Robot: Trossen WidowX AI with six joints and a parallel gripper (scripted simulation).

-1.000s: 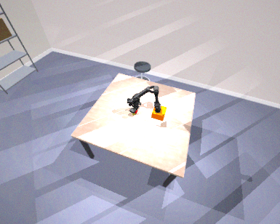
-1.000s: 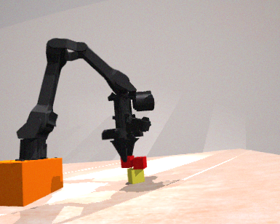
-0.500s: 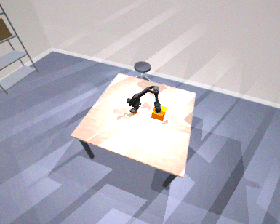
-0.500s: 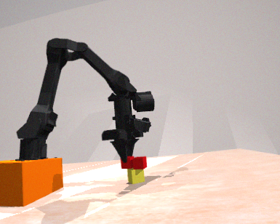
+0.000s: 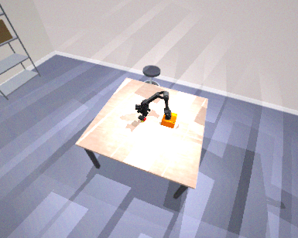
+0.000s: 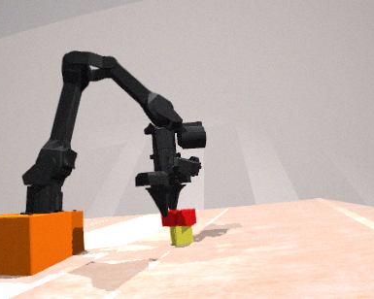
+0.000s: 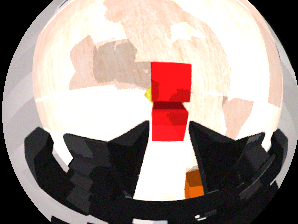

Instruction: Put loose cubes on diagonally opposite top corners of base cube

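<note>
Right now the yellow base cube is 20 mm ahead of my gripper tip, 10 mm to the right of it and 40 mm below it.
</note>
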